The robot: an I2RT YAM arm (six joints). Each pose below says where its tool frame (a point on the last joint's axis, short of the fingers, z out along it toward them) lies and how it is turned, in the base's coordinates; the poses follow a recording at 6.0 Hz.
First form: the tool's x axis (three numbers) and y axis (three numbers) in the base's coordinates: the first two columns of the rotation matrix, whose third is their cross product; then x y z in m.
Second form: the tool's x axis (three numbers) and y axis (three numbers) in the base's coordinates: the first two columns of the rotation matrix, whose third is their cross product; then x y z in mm. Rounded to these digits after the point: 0 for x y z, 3 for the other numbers.
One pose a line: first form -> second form
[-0.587, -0.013, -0.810, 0.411, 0.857, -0.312, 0.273, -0.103, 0.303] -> [-0.587, -0.013, -0.810, 0.411, 0.857, -0.312, 273, -103, 303]
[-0.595, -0.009, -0.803, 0.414, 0.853, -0.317, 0.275, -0.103, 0.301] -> [-0.595, -0.009, -0.803, 0.414, 0.853, -0.317, 275, -103, 301]
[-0.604, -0.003, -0.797, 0.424, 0.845, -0.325, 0.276, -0.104, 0.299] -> [-0.604, -0.003, -0.797, 0.424, 0.845, -0.325, 276, -104, 299]
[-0.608, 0.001, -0.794, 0.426, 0.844, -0.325, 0.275, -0.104, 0.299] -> [-0.608, 0.001, -0.794, 0.426, 0.844, -0.325, 275, -104, 299]
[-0.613, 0.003, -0.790, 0.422, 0.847, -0.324, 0.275, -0.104, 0.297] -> [-0.613, 0.003, -0.790, 0.422, 0.847, -0.324, 275, -104, 297]
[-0.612, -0.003, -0.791, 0.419, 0.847, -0.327, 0.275, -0.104, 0.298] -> [-0.612, -0.003, -0.791, 0.419, 0.847, -0.327, 275, -104, 298]
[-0.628, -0.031, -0.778, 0.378, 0.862, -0.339, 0.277, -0.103, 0.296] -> [-0.628, -0.031, -0.778, 0.378, 0.862, -0.339, 277, -103, 296]
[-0.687, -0.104, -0.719, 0.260, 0.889, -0.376, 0.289, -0.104, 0.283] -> [-0.687, -0.104, -0.719, 0.260, 0.889, -0.376, 289, -104, 283]
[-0.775, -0.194, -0.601, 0.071, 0.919, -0.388, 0.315, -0.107, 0.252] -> [-0.775, -0.194, -0.601, 0.071, 0.919, -0.388, 315, -107, 252]
